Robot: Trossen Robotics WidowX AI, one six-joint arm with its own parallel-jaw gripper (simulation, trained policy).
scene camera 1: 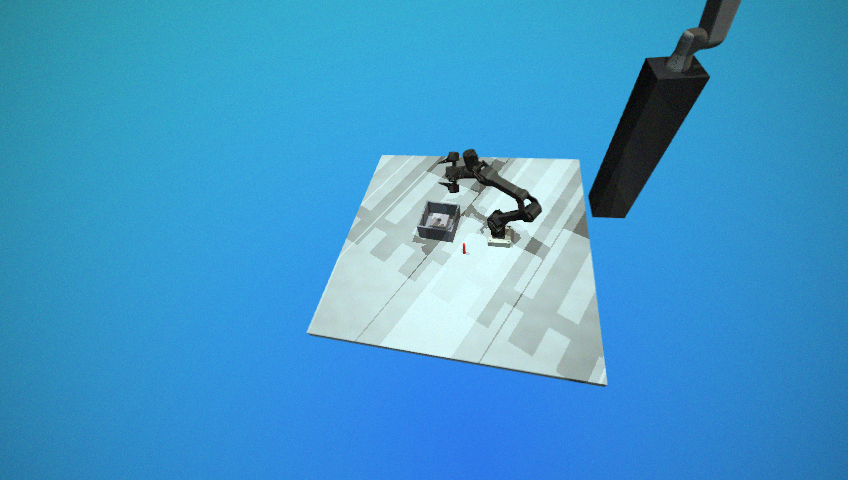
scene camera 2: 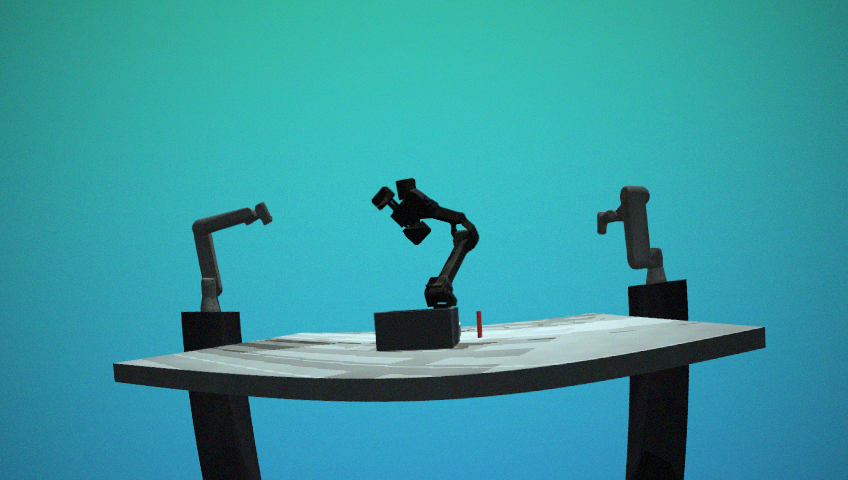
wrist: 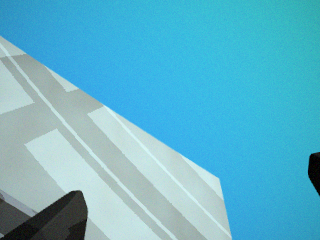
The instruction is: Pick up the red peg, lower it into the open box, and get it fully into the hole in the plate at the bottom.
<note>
I see my gripper and a box.
My gripper also shows in the wrist view.
</note>
